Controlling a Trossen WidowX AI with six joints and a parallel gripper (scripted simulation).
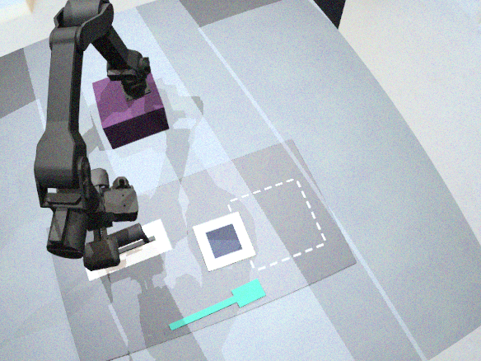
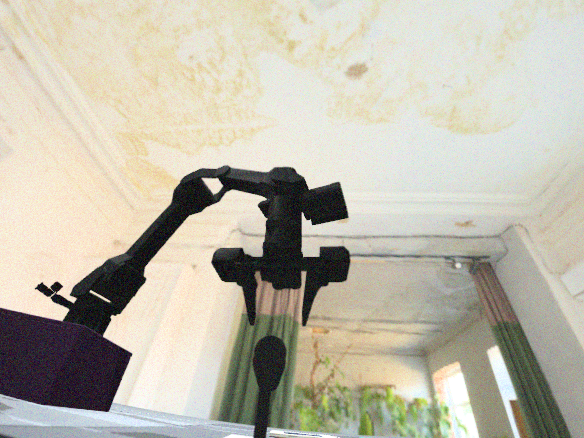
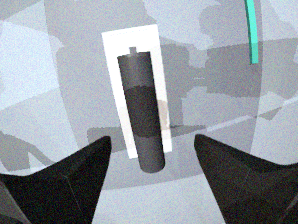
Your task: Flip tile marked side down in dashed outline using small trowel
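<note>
My gripper tip is 60 mm short of the grey mat, 140 mm to the right of it and 140 mm above it. From my gripper tip the other things lie so: tile: 70 mm ahead, 210 mm to the left, 110 mm below; teal trowel: 200 mm ahead, 160 mm to the left, 110 mm below.
</note>
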